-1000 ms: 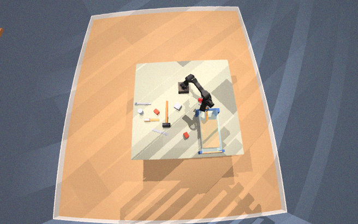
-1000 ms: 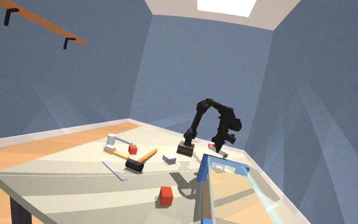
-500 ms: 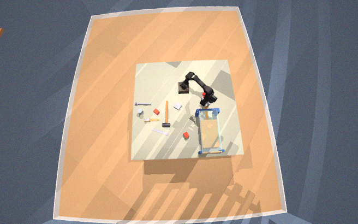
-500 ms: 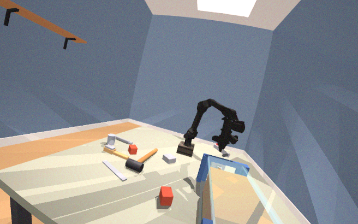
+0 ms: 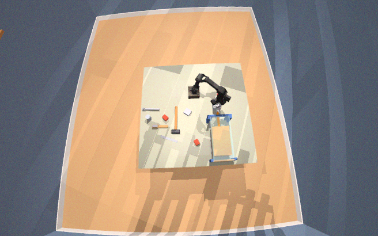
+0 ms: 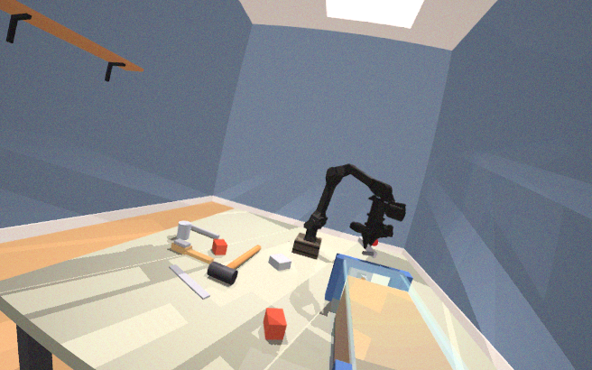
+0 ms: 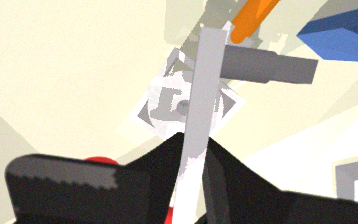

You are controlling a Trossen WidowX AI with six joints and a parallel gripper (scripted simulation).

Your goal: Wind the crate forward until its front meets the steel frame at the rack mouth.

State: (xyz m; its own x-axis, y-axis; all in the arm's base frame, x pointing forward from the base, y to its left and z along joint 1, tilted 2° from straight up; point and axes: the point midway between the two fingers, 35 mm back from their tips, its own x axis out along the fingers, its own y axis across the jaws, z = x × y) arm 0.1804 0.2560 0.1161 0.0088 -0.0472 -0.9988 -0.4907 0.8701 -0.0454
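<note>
My gripper tip is now 60 mm past the red knob, 10 mm to the right of it and 20 mm below it. The rest, counted from my gripper tip: blue steel frame: 150 mm ahead, 10 mm to the left, 60 mm below; white hand winch: 20 mm behind, 10 mm to the right, 130 mm below; crank arm: 10 mm behind, 10 mm above.
</note>
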